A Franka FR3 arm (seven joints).
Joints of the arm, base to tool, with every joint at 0 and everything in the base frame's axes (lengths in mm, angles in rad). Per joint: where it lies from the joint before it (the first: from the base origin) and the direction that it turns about. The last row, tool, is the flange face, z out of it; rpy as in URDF.
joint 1: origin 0 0 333 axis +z
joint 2: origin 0 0 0 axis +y
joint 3: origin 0 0 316 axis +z
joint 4: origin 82.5 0 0 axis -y
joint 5: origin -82.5 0 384 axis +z
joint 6: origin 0 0 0 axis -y
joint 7: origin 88 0 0 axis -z
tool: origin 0 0 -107 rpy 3.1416 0 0
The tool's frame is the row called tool.
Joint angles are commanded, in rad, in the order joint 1, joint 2, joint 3, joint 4, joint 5, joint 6, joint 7. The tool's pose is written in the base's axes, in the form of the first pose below.
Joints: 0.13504, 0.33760, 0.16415, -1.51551, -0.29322, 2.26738, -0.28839
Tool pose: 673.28, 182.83, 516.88, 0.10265, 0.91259, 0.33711, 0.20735
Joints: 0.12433, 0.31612, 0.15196, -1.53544, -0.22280, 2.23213, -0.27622
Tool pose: 668.82, 168.35, 516.46, 0.07686, 0.92919, 0.30727, 0.19048
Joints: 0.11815, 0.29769, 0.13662, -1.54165, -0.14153, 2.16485, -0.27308
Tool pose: 663.12, 155.16, 517.11, 0.04657, 0.94507, 0.27951, 0.16292
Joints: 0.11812, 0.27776, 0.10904, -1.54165, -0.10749, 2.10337, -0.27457
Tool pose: 658.42, 138.28, 522.77, 0.03859, 0.95407, 0.26126, 0.14141
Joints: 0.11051, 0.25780, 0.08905, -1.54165, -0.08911, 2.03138, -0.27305
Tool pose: 652.21, 120.27, 527.63, 0.03509, 0.96222, 0.24431, 0.11498
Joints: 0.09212, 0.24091, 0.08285, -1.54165, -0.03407, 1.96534, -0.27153
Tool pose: 645.44, 106.29, 531.39, 0.01095, 0.97039, 0.22338, 0.09126
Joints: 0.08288, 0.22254, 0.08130, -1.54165, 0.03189, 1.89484, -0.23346
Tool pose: 635.72, 102.70, 536.04, 0.02201, -0.97900, -0.19148, -0.06641
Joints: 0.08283, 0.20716, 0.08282, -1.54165, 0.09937, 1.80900, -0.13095
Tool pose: 623.23, 107.90, 537.91, 0.05758, -0.98857, -0.13618, -0.02936
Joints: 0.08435, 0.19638, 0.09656, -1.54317, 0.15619, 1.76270, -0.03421
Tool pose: 613.67, 121.06, 540.57, 0.08677, -0.99195, -0.09203, -0.00559
